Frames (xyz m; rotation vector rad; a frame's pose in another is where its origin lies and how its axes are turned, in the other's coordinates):
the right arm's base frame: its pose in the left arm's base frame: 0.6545 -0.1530 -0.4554 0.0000 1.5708 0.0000
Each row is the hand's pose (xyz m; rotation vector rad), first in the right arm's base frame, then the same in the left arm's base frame.
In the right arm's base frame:
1: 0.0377 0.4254 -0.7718 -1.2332 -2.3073 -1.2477
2: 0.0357 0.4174 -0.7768 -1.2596 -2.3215 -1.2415
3: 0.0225 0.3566 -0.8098 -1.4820 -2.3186 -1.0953
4: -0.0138 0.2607 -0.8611 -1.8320 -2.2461 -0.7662
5: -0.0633 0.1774 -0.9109 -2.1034 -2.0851 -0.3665
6: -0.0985 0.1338 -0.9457 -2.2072 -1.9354 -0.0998
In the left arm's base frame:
1: -0.1173 0.2724 -0.4931 -1.3678 -1.0769 -0.0080
2: -0.1223 0.2644 -0.4911 -1.3749 -1.0964 0.0100
3: -0.1553 0.2036 -0.4779 -1.4121 -1.1241 0.2119
4: -0.2066 0.1077 -0.4416 -1.4292 -1.1170 0.5863
5: -0.2564 0.0244 -0.3921 -1.3821 -1.0352 0.9719
6: -0.2912 -0.0192 -0.3569 -1.3158 -0.9321 1.2019

